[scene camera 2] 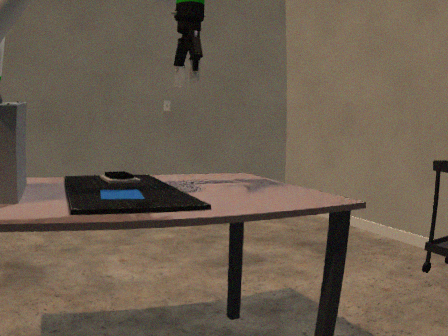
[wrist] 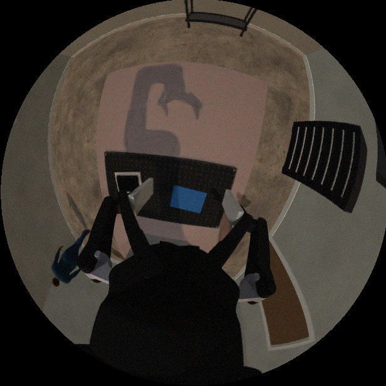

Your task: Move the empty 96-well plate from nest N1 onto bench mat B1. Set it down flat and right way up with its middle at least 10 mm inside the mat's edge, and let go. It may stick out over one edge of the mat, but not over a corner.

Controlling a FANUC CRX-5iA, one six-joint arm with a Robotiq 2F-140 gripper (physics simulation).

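Frame: origin at the arm's base, x right, y down, z ahead, level; centimetres.
Seen in the pictures: gripper, fingertip midpoint: (scene camera 2: 186,85).
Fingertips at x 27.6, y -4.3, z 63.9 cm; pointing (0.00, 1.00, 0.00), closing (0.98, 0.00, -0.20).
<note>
A point is followed by its place in that frame.
The 96-well plate (scene camera 2: 119,175) {x -1.4, y 26.2, z 53.5 cm} (wrist: 128,183) is black and sits flat in nest N1, a pale frame (scene camera 2: 136,179) {x 0.9, y 27.7, z 59.4 cm} (wrist: 140,176) on the black board. Bench mat B1 (scene camera 2: 122,194) {x 24.5, y 28.6, z 44.5 cm} (wrist: 188,199) is the blue rectangle lying flat on the same board, apart from the nest. My gripper (scene camera 2: 187,76) {x 27.6, y -4.3, z 63.9 cm} (wrist: 188,190) is open and empty, with its fingers pointing down. It hangs high above the table, well clear of the plate and the mat. In the wrist view one finger lies close beside the nest in the picture and covers a little near its corner.
The black perforated board (scene camera 2: 165,199) {x 35.9, y 28.8, z 53.2 cm} (wrist: 165,217) lies on the pink table (scene camera 2: 300,201) {x 51.9, y 30.1, z 90.1 cm} (wrist: 225,105). A grey block (scene camera 2: 12,150) {x 20.4, y 14.8, z 10.0 cm} stands at the left in the scene view. A dark cart (scene camera 2: 436,210) stands beyond the table at the right. The arm's shadow falls across the table.
</note>
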